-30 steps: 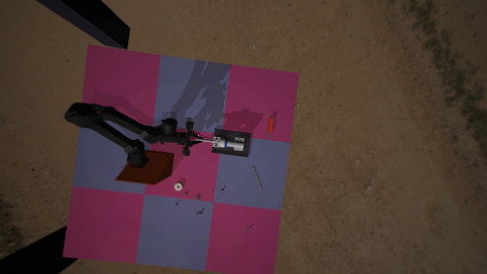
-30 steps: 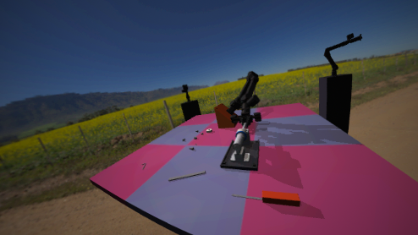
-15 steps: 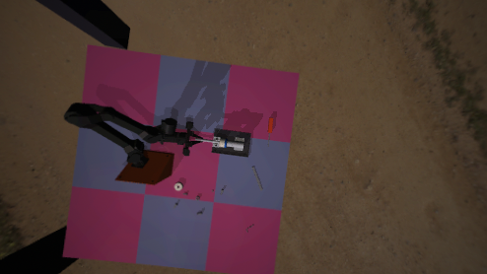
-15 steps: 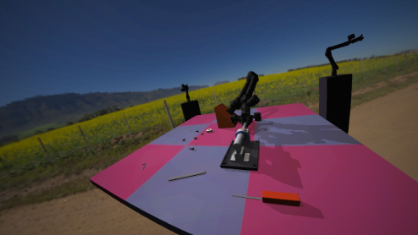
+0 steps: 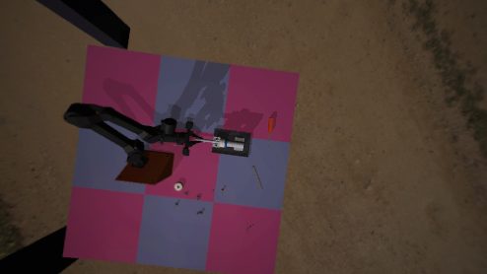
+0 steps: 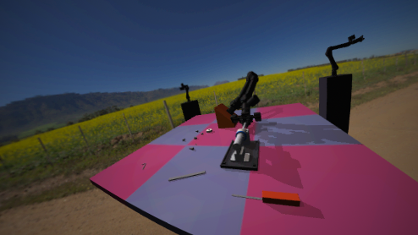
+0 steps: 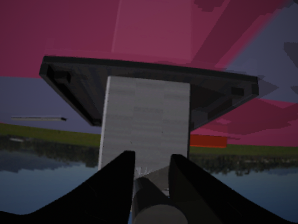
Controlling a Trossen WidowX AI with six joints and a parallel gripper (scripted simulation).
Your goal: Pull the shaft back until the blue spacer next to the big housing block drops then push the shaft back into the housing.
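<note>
My gripper tip is 140 mm short of the blue spacer, 10 mm to the right of it and 20 mm below it. Also, from my gripper tip: white ring 110 mm behind, 320 mm to the right, 60 mm below; then screwdriver 390 mm ahead, 110 mm to the left, 60 mm below.
</note>
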